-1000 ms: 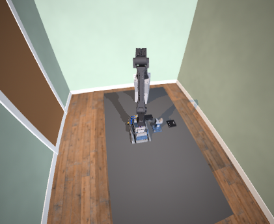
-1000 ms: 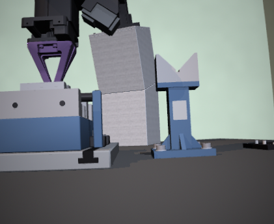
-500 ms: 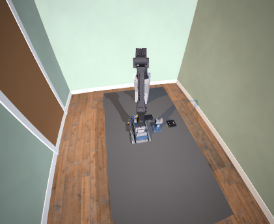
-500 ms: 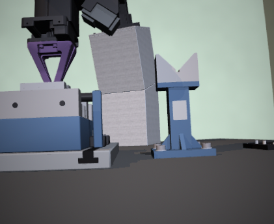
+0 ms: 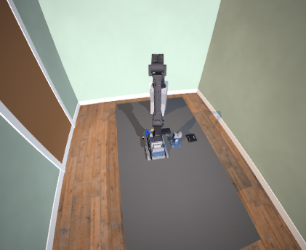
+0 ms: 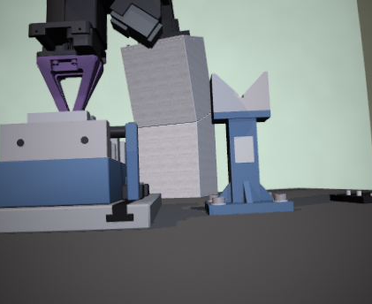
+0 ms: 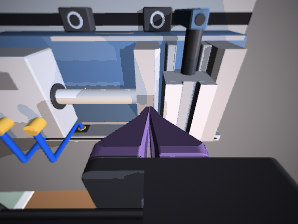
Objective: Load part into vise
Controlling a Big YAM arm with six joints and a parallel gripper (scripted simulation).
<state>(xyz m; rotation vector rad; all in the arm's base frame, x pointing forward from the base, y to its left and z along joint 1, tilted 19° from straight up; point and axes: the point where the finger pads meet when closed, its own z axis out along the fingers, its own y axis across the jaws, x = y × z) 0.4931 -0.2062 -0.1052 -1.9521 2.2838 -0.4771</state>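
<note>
Right now my hand is 30 mm short of the part, 10 mm to the left of it and 10 mm above it. Round my hand: dark work stop rod (40 mm to the left, 40 mm ahead, 20 mm below); then moving jaw (40 mm below); then air cylinder rod (50 mm behind, 30 mm below, 10 mm to the left).
</note>
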